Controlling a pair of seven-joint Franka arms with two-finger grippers.
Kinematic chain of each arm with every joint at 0, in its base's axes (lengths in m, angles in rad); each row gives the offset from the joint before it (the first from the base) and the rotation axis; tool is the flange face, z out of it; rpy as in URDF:
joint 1: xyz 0 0 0.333 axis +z
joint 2: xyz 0 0 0 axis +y
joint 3: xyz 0 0 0.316 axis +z
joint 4: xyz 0.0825 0 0 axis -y
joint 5: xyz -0.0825 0 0.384 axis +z
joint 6: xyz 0 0 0 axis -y
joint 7: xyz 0.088 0 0 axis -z
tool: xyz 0 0 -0.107 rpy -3.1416 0 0
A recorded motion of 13 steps. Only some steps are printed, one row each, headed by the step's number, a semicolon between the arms.
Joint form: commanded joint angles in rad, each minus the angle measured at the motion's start. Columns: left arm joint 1, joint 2, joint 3, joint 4, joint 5, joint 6, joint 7; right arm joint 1, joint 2, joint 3, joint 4, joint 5, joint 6, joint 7.
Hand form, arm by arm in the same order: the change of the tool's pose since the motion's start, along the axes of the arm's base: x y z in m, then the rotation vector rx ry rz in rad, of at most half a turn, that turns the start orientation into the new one. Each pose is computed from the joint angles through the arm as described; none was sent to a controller.
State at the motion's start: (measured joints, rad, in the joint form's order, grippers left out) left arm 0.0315 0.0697 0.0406 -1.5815 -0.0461 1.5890 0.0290; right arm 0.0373 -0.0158 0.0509 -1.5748 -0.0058 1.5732 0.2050
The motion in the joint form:
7: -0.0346 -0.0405 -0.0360 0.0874 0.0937 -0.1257 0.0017; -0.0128 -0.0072 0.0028 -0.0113 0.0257 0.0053 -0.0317
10: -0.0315 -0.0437 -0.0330 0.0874 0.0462 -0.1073 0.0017; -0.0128 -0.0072 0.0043 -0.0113 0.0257 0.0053 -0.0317
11: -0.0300 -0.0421 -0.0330 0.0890 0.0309 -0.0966 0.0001; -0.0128 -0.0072 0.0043 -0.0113 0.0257 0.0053 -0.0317
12: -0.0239 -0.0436 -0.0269 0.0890 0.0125 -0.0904 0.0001; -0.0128 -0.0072 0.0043 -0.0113 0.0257 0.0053 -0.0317
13: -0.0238 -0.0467 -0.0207 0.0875 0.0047 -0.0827 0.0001; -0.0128 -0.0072 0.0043 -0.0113 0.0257 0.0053 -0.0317
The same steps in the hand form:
7: -0.0210 -0.0295 0.0534 0.0907 0.0013 -0.0736; -0.0016 -0.0028 -0.0009 0.0248 0.0007 0.0219
10: -0.0200 -0.0317 0.0566 0.0443 -0.0220 -0.0693; -0.0016 -0.0019 -0.0009 0.0248 0.0007 0.0234
11: -0.0183 -0.0325 0.0573 0.0296 -0.0333 -0.0665; -0.0016 -0.0019 -0.0009 0.0248 0.0007 0.0234
12: -0.0181 -0.0279 0.0587 0.0119 -0.0417 -0.0546; -0.0016 -0.0019 -0.0009 0.0248 0.0007 0.0234
13: -0.0183 -0.0253 0.0605 0.0048 -0.0514 -0.0483; -0.0016 -0.0019 -0.0009 0.0248 0.0007 0.0234

